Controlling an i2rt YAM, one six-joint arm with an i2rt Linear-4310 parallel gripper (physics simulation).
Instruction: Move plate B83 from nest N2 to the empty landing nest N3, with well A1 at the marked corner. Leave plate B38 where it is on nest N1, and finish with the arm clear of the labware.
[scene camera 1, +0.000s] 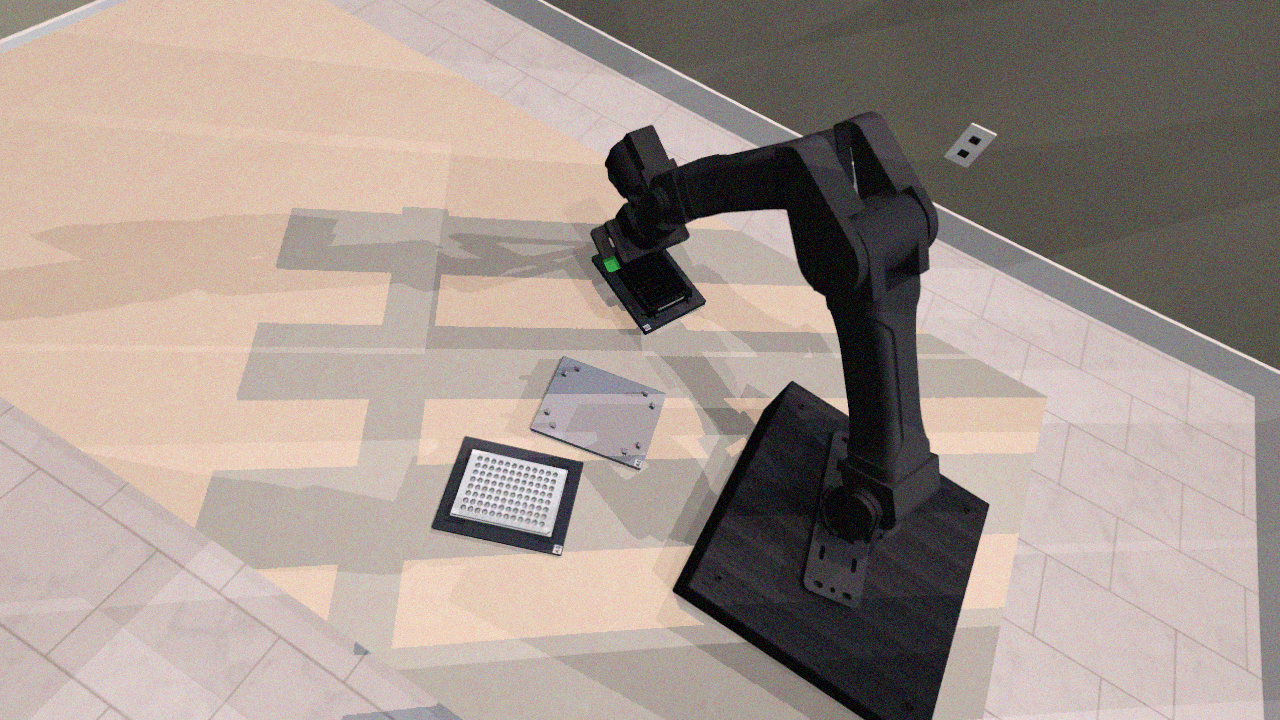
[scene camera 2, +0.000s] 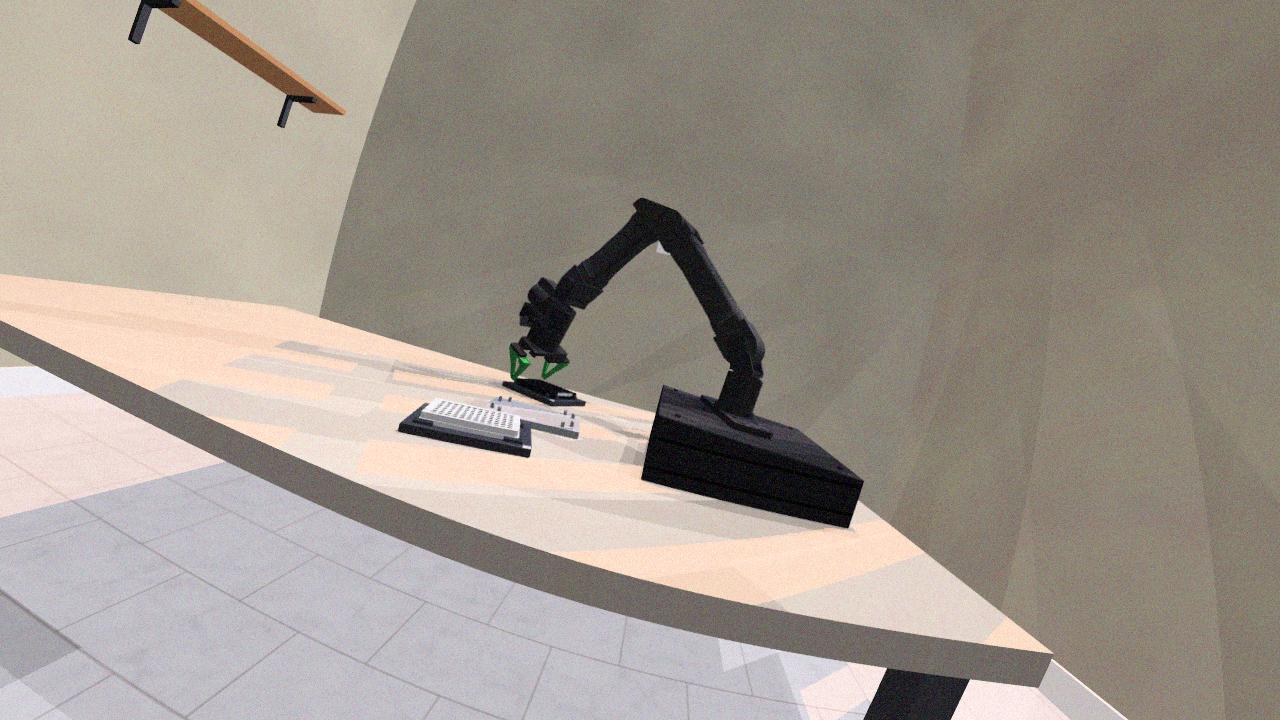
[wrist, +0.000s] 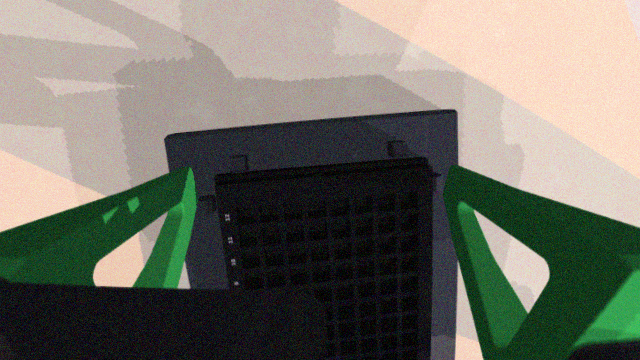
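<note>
A black well plate (scene camera 1: 662, 286) (wrist: 325, 225) sits on a dark nest (scene camera 1: 629, 307) (wrist: 310, 135) at the far side. My gripper (scene camera 2: 532, 376) (wrist: 320, 180) is open above this nest, one green finger on each side of the plate, with gaps at both sides; in scene camera 1 the arm hides part of it. A white well plate (scene camera 1: 508, 492) (scene camera 2: 469, 416) sits on another dark nest (scene camera 1: 528, 541) (scene camera 2: 465, 437). An empty grey nest (scene camera 1: 599, 411) (scene camera 2: 547, 416) with small pins lies between them. The plate names and nest numbers are not readable, and the wrist housing hides part of the black plate.
The black arm base (scene camera 1: 832, 555) (scene camera 2: 751, 461) stands to the right of the nests on the wooden table (scene camera 1: 492, 608) (scene camera 2: 572, 528). The white plate's nest lies close beside the grey one. A wall shelf (scene camera 2: 259, 62) hangs at the upper left in scene camera 2.
</note>
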